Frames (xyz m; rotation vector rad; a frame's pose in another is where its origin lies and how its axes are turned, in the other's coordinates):
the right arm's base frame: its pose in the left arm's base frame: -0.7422 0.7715 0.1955 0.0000 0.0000 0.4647
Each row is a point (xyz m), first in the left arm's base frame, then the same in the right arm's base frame.
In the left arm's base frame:
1: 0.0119 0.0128 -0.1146
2: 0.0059 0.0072 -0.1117
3: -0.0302 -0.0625 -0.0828
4: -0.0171 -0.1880 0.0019
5: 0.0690 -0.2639 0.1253
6: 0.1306 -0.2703 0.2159
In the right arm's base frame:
1: 0.3341 -1.0162 -0.3101
2: 0.3262 -1.0185 -0.3072
3: 0.2627 -1.0646 -0.2783
4: 0.2182 -1.1827 -0.1936
5: 0.2612 -1.2891 -0.0702
6: 0.3134 -1.3225 0.0204

